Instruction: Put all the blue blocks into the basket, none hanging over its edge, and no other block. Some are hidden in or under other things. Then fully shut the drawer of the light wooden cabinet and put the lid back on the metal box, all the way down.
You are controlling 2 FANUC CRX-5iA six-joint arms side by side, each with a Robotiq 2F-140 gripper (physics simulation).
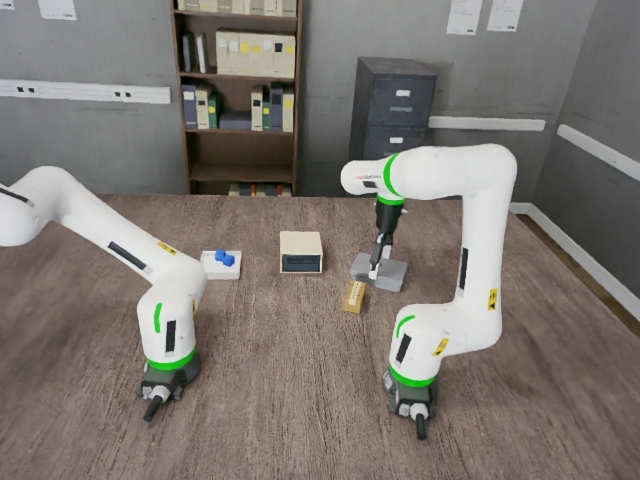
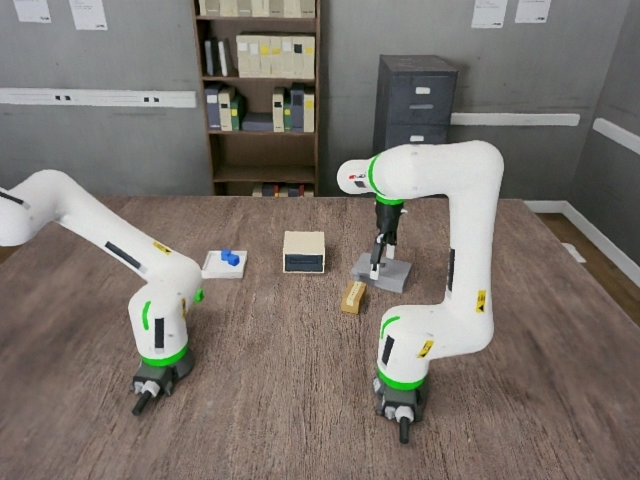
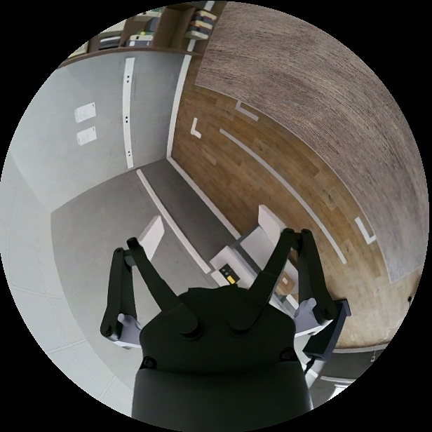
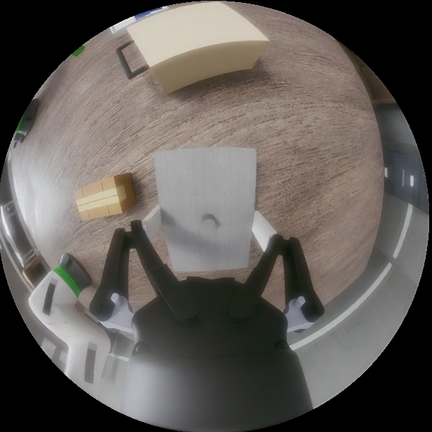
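Blue blocks [image 1: 224, 257] [image 2: 230, 257] [image 4: 150, 13] sit in the white basket [image 1: 220, 275] [image 2: 222, 274] at the left; their exact number is unclear. The light wooden cabinet [image 1: 300, 241] [image 2: 303, 241] [image 4: 200, 37] stands in the middle, its dark drawer [image 1: 301, 262] [image 2: 303, 262] looking shut. The grey lid [image 1: 397, 267] [image 2: 400, 267] [image 4: 207, 175], with a small knob, lies on the metal box [image 1: 386, 285] [image 2: 387, 285]; whether it is fully down is unclear. My right gripper [image 1: 379, 261] [image 2: 382, 261] [image 4: 207, 215] is shut on the lid, one finger at each side. My left gripper [image 3: 209, 218] is open and empty, away from the table.
A brown carton [image 1: 354, 297] [image 2: 353, 297] [image 4: 102, 197] lies close in front of the metal box. A green block [image 2: 199, 295] [image 4: 77, 51] shows beside the left arm's base. A bookshelf [image 1: 235, 75] [image 2: 258, 78] and a dark filing cabinet [image 1: 395, 116] [image 2: 416, 116] stand behind the table.
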